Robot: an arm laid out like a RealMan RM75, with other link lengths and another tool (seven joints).
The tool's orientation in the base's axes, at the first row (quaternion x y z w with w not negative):
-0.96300, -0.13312, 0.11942, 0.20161
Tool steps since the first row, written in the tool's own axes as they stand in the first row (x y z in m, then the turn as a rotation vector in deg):
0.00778, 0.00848, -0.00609, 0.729, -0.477, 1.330
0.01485, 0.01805, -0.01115, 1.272, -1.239, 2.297
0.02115, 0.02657, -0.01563, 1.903, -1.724, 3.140
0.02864, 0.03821, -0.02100, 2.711, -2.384, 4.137
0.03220, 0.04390, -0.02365, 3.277, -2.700, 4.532
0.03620, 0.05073, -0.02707, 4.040, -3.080, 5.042
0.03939, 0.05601, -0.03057, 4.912, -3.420, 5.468
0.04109, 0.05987, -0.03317, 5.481, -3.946, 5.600
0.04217, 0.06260, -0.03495, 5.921, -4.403, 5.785
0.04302, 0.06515, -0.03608, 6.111, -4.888, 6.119
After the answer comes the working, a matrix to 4 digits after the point.
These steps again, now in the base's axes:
0.01078, -0.00729, 0.00049, 0.206, 1.117, -1.112
0.02082, -0.01540, -0.00028, 0.281, 2.301, -1.749
0.02976, -0.02260, -0.00098, 0.532, 3.222, -2.406
0.04072, -0.03251, -0.00241, 0.868, 4.406, -3.159
0.04599, -0.03740, -0.00307, 1.220, 4.998, -3.478
0.05213, -0.04343, -0.00360, 1.710, 5.748, -3.907
0.05721, -0.04837, -0.00326, 2.334, 6.466, -4.297
0.06034, -0.05219, -0.00287, 2.720, 7.151, -4.294
0.06242, -0.05491, -0.00262, 2.984, 7.755, -4.344
0.06407, -0.05731, -0.00284, 2.966, 8.360, -4.471

The tool's axes in the first row as the columns of a matrix, in the base's axes (rounded; the answer above uses it unrounded):
0.9360, 0.2082, -0.2837
0.3045, -0.8833, 0.3565
-0.1763, -0.4201, -0.8902

